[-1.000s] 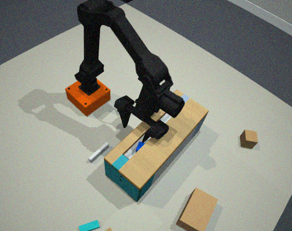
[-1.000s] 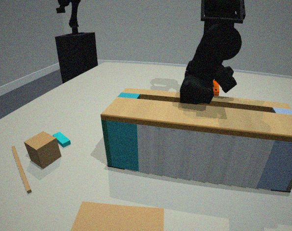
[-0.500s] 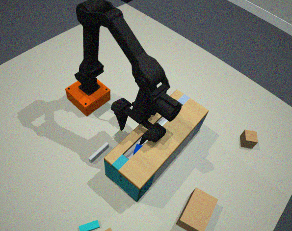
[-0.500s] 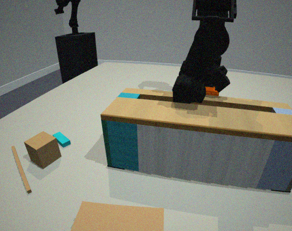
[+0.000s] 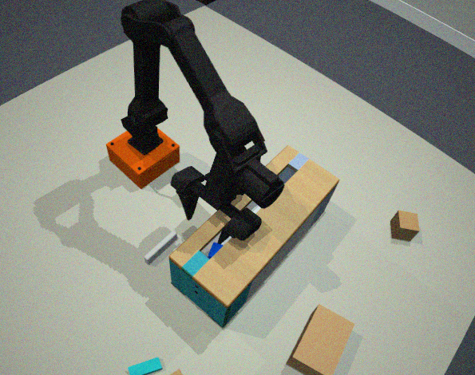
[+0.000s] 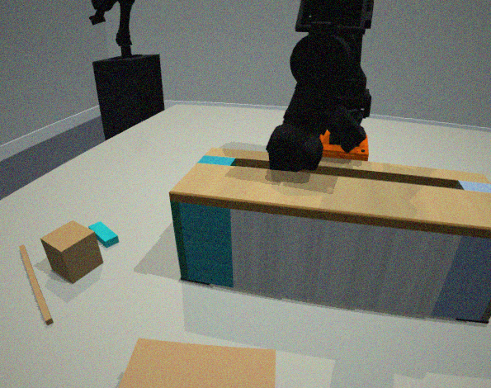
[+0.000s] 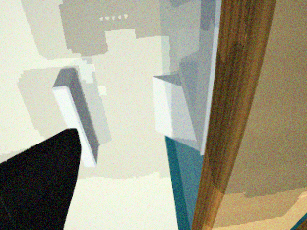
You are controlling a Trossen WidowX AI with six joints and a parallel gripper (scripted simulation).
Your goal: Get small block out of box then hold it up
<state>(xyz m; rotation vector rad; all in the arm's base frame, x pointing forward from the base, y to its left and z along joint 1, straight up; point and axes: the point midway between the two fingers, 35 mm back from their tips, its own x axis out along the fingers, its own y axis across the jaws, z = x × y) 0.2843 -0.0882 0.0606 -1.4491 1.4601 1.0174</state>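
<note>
The blue block is 60 mm ahead of my gripper tip and 20 mm to the right of it. From my gripper tip the other things lie so: teal tile 90 mm ahead, 260 mm to the right, 80 mm below; then tan-topped box 40 mm ahead, 90 mm to the left, 20 mm below; then flat tan slab 320 mm ahead, 10 mm to the right, 60 mm below.
</note>
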